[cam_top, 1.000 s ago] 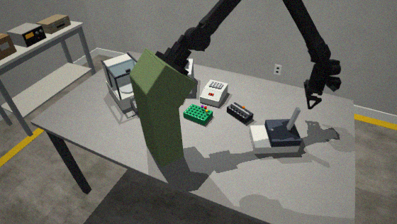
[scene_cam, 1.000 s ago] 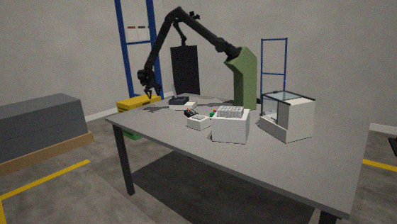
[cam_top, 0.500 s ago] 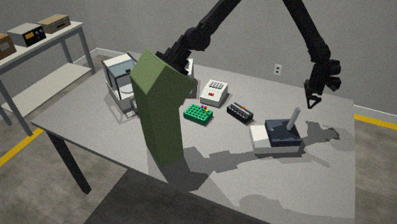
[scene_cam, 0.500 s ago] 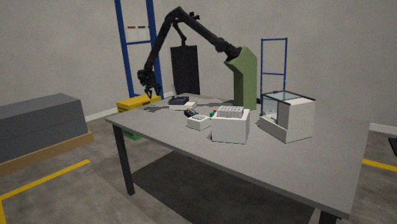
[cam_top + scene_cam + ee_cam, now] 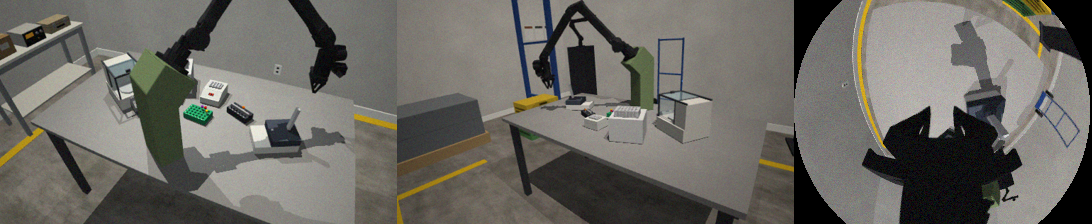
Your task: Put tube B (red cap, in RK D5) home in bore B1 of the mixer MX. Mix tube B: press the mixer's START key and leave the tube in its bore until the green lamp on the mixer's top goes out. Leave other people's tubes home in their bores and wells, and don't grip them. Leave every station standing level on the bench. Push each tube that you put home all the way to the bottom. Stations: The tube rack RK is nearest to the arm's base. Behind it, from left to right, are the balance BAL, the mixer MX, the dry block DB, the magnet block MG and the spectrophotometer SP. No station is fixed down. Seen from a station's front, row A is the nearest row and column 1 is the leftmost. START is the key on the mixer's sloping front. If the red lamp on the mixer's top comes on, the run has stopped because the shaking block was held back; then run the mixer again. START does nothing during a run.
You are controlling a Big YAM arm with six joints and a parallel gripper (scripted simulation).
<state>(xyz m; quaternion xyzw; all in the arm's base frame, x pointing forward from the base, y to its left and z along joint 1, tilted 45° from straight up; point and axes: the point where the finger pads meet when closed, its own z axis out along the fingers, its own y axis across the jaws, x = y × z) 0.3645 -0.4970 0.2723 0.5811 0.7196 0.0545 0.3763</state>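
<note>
Right now the tube B is 50 cm to the left of my hand, 18 cm below it and 7 cm behind it. The rest, counted from my hand: purple-capped tube (52 cm to the left, 18 cm below, 7 cm behind); then black magnet block MG (33 cm to the left, 18 cm below, 3 cm behind); then dry block DB (50 cm to the left, 17 cm below, 9 cm ahead).
</note>
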